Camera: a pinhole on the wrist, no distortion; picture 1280 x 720 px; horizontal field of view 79.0 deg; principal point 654.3 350.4 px. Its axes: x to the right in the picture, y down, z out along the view. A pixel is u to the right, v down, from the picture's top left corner.
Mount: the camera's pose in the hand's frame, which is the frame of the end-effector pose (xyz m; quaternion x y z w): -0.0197 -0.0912 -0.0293 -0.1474 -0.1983 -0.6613 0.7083
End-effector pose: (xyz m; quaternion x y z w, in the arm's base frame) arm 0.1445 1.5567 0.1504 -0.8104 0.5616 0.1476 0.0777
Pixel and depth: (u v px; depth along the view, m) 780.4 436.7 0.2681
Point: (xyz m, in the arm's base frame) 0.1069 1.6334 -0.0617
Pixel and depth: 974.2 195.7 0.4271
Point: 0.0848 1.8170 -0.2095
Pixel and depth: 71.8 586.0 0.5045
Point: -0.3275 1.3882 -0.0816
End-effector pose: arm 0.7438 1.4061 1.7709 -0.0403 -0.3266 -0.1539 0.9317
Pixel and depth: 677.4 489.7 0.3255
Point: 0.6126 1.5051 1.9861
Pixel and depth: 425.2 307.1 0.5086
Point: 0.5526 1.7561 1.9864
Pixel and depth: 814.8 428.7 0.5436
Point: 0.4604 1.5635 2.1637
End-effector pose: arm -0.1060 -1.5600 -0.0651 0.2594 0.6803 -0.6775 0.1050
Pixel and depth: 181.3 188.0 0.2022
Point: 0.0013 -1.6688 -0.1227
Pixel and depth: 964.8 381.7 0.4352
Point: -0.1891 -1.9908 -0.0431
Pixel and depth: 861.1 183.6 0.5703
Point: -0.0464 -2.1247 -0.0361
